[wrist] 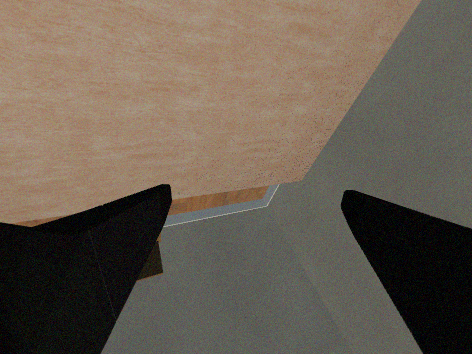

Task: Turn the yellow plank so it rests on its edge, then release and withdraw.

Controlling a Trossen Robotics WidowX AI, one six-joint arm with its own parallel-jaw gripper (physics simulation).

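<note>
The yellow plank does not show in the wrist view. My gripper is open, with its two black fingers wide apart at the lower left and lower right and nothing between them. The fingertips appear in front of the far edge of a pale wooden table top, with grey background between them.
The pale wood-grained table top fills the upper left, and its edge slants down from the top right. Beyond it are a strip of brown wood floor, a grey surround and a dark block-like object partly behind the left finger.
</note>
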